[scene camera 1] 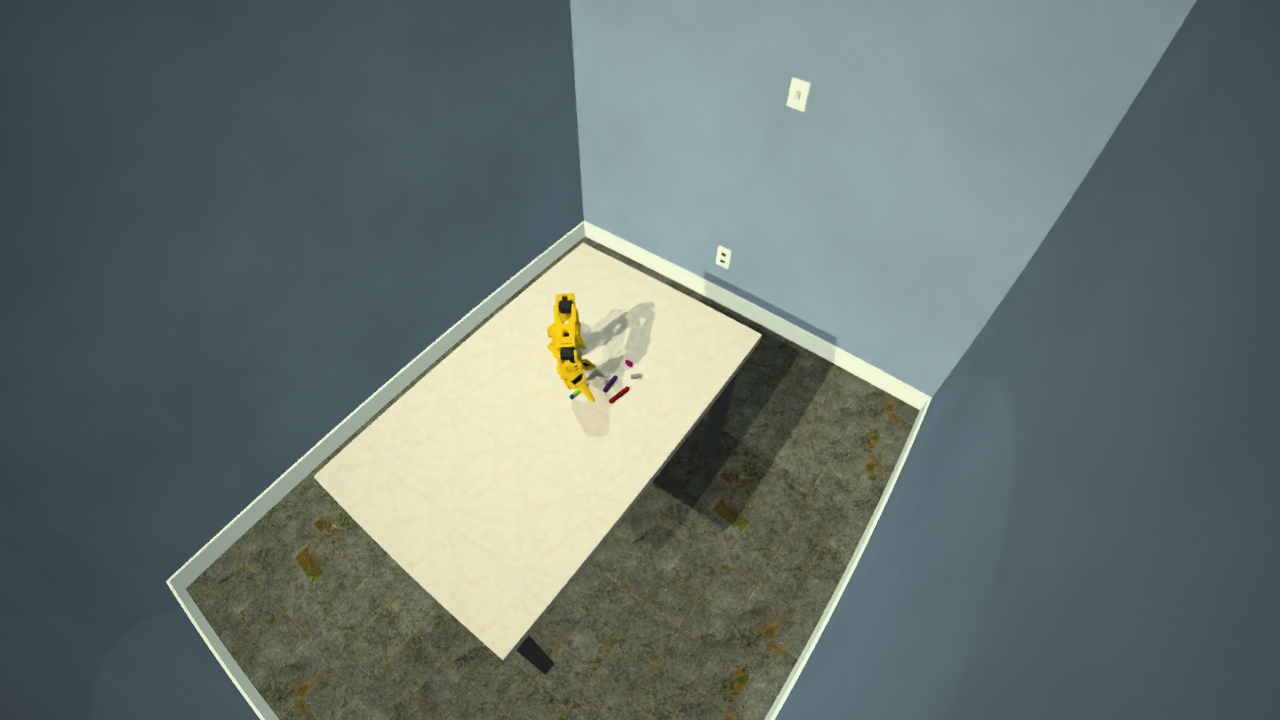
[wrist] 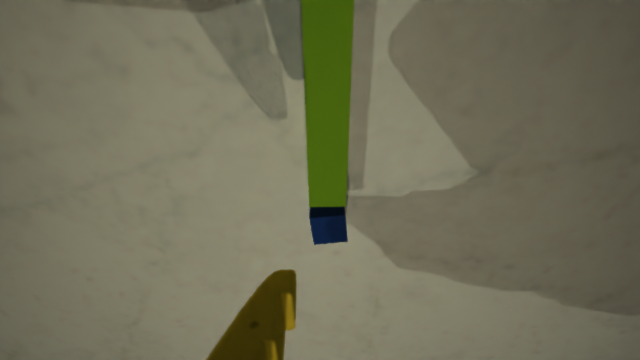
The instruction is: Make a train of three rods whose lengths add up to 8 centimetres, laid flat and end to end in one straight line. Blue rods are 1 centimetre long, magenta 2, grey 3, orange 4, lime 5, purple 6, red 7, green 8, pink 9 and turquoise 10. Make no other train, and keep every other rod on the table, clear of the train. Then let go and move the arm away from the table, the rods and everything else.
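Places are measured from the arm's base along level axes (x ahead, y left, z up), in metres.
Where they show: hand, its tool point: (scene camera 1: 570, 388) (wrist: 295, 291).
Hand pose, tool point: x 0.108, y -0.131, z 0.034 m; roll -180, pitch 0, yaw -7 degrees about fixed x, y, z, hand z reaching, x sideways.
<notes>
Each offset is from my tool point to the top centre of the thing. Level surfaces: height alone.
My gripper (scene camera 1: 591, 382) is open. In the wrist view one notched jaw (wrist: 272, 320) shows at the bottom, left of the rods and apart from them. A lime rod @[0.011 m ahead, 0.028 m left, 0.024 m down] (wrist: 327, 110) (scene camera 1: 577, 393) runs down from the top edge of the wrist view. A short blue rod @[0.007 m ahead, 0.005 m right, 0.024 m down] (wrist: 329, 230) (scene camera 1: 571, 395) lies at its near end, in line with it; a dark strip lies between their top faces, and I cannot tell if they touch. In the scene view the arm partly covers the lime rod. A magenta rod @[0.067 m ahead, 0.189 m left, 0.024 m down] (scene camera 1: 629, 363) and a grey rod @[0.111 m ahead, 0.162 m left, 0.024 m down] (scene camera 1: 636, 376) lie apart to the right.
A purple rod @[0.068 m ahead, 0.096 m left, 0.024 m down] (scene camera 1: 610, 383) lies right of the gripper, and a red rod @[0.113 m ahead, 0.080 m left, 0.024 m down] (scene camera 1: 619, 394) lies beyond it, towards the right edge of the table @[0.034 m down] (scene camera 1: 465, 483). The arm's base stands at the back of the table. Shadows fall over the table around the rods.
</notes>
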